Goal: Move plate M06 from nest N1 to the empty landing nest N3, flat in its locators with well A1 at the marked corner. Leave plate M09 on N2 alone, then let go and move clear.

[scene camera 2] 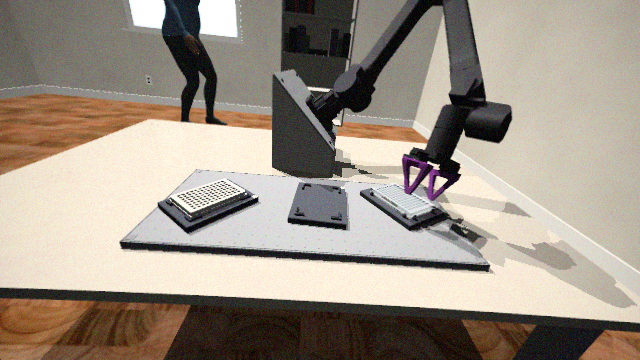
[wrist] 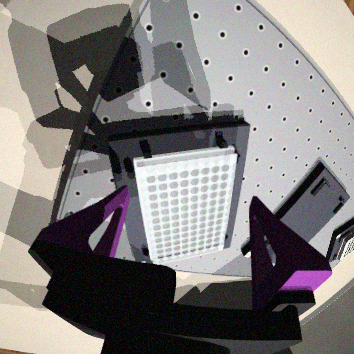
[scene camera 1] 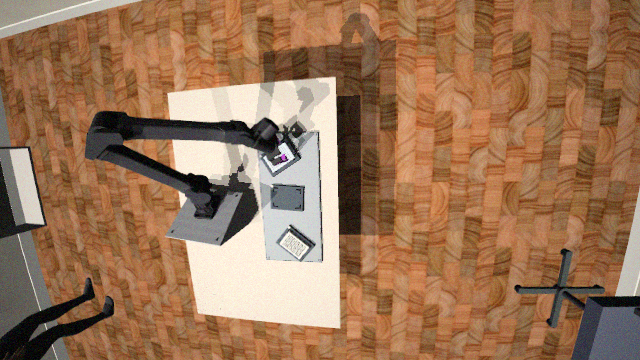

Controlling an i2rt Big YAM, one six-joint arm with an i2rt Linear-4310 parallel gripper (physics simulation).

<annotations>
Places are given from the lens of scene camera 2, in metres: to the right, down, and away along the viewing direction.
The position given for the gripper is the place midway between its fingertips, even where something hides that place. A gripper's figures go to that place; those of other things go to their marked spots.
gripper (scene camera 2: 419, 197): 0.23, 0.04, 0.58
black nest (scene camera 2: 435, 214): 0.26, 0.08, 0.58
</annotations>
